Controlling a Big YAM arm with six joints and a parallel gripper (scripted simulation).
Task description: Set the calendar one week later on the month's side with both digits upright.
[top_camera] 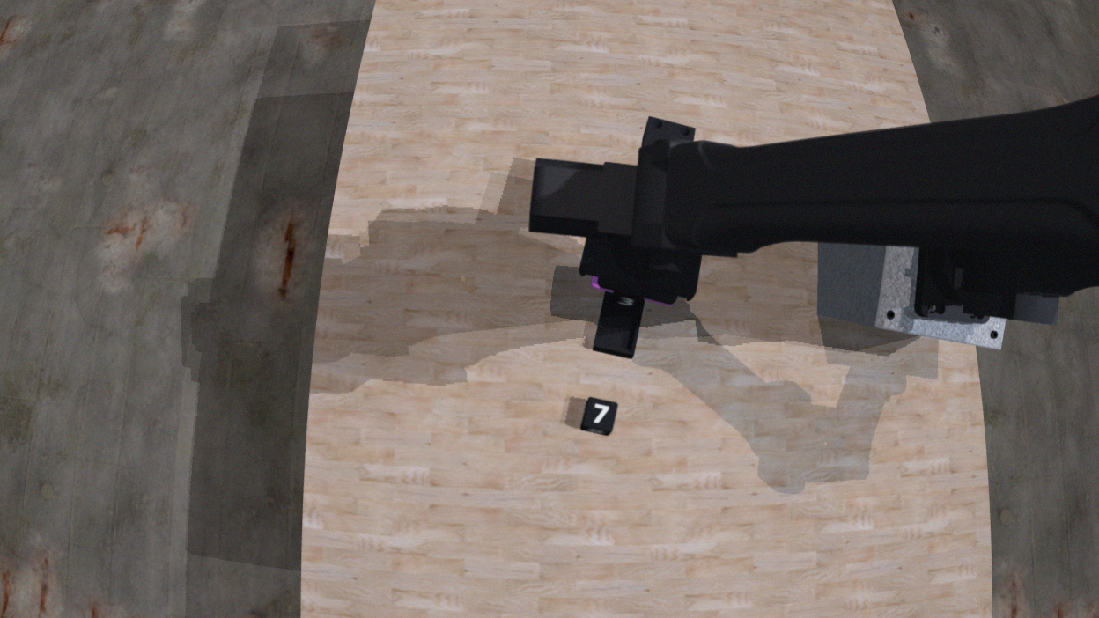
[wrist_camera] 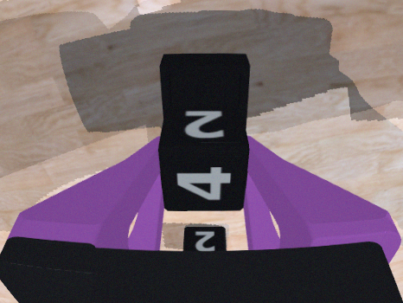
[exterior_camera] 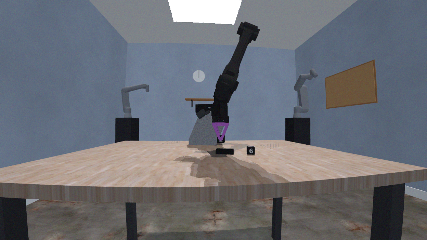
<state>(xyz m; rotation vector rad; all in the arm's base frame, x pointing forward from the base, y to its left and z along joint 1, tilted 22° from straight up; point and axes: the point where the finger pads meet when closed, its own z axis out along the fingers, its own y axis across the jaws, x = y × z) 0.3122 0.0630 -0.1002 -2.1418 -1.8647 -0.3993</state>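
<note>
The black tray lies 50 mm below my hand and 20 mm to the left of it. Round my hand: black cube: 120 mm to the left, 50 mm below, 20 mm ahead.
</note>
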